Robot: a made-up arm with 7 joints.
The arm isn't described. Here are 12 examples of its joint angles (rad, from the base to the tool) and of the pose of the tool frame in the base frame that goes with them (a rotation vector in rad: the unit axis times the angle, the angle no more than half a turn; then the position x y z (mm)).
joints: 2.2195 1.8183 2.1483 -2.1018 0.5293 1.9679 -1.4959
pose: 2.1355 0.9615 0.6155 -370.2 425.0 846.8
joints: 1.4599 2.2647 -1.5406 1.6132 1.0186 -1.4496 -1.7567
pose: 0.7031 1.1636 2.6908 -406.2 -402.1 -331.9
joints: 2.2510 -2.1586 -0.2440 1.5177 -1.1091 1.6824 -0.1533
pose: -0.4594 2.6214 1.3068 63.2 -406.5 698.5
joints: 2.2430 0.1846 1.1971 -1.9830 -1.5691 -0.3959 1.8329
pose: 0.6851 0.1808 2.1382 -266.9 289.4 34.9
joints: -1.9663 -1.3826 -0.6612 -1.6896 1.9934 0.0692 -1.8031
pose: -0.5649 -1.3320 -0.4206 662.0 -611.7 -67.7
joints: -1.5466 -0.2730 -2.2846 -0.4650 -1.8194 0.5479 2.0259
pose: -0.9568 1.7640 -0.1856 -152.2 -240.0 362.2
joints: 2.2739 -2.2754 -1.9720 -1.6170 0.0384 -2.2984 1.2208
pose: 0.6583 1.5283 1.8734 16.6 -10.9 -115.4
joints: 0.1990 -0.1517 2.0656 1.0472 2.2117 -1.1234 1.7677
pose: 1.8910 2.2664 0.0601 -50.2 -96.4 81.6
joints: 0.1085 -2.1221 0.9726 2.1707 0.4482 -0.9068 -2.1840
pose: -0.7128 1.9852 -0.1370 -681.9 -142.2 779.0
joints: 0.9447 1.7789 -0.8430 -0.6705 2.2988 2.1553 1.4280
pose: -1.7476 0.1663 2.4377 -214.4 58.0 515.7
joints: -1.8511 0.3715 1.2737 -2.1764 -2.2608 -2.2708 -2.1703
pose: 0.4583 2.7059 -1.1824 -185.5 -18.1 479.5
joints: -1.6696 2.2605 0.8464 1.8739 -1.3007 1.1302 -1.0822
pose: 2.1350 -0.8358 1.8981 -415.9 -71.5 344.2
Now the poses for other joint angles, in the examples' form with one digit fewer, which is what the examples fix.
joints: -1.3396 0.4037 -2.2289 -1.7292 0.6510 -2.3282 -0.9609
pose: -1.286 0.645 -0.290 -477 -412 690
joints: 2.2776 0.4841 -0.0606 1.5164 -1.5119 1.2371 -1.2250
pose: 1.042 1.364 -2.445 102 240 36
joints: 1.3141 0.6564 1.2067 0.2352 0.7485 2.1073 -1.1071
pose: 0.587 -0.057 2.179 -174 264 -489
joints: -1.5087 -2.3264 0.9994 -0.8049 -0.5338 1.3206 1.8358
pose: 0.355 1.578 -1.404 217 205 361
